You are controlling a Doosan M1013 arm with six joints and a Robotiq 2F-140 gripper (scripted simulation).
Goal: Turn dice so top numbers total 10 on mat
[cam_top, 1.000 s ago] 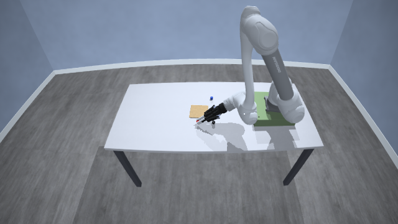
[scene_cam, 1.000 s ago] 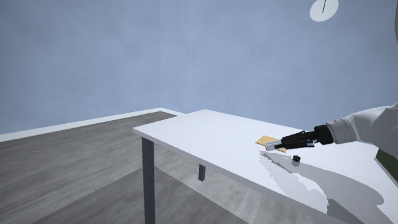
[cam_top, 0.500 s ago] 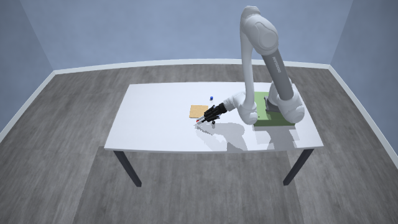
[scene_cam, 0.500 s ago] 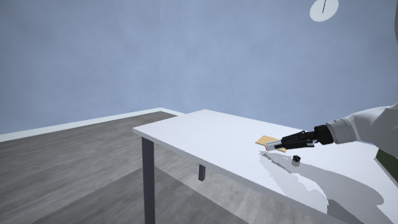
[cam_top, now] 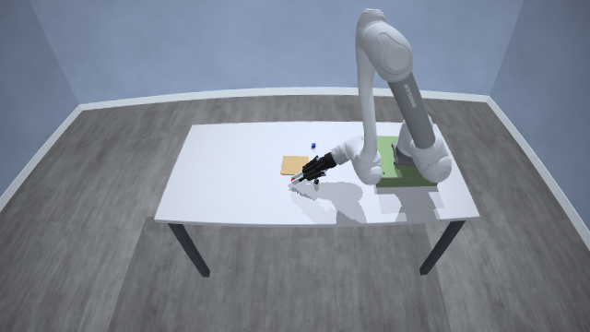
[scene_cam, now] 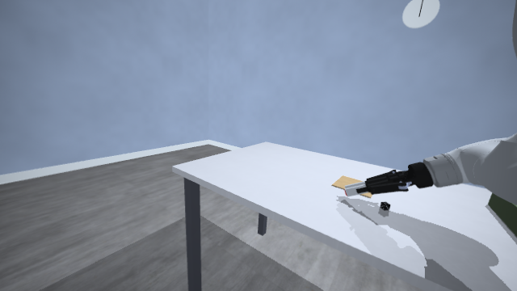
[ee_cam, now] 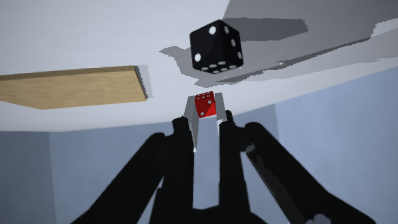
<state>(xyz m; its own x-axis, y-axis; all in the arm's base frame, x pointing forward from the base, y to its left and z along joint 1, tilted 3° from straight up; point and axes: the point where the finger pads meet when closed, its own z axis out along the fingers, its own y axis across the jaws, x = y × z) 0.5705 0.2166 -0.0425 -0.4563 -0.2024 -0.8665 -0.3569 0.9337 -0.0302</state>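
My hand is 9 cm past the black die, 2 cm to the left of it and 3 cm above it. Also, from my hand: blue die (4 cm behind, 29 cm to the right, 3 cm below); then tan mat (4 cm ahead, 13 cm to the right, 4 cm below); then red die (2 cm ahead, 1 cm to the left, 2 cm below).
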